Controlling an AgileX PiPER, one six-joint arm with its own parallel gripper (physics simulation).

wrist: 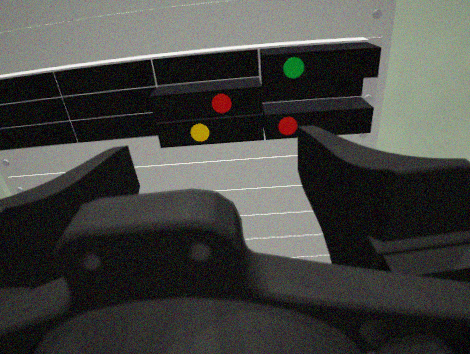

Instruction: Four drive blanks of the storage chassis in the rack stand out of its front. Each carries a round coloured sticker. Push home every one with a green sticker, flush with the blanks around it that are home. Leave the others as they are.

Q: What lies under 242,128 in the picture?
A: A drive blank.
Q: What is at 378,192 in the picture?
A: My gripper.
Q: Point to a drive blank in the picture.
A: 292,64
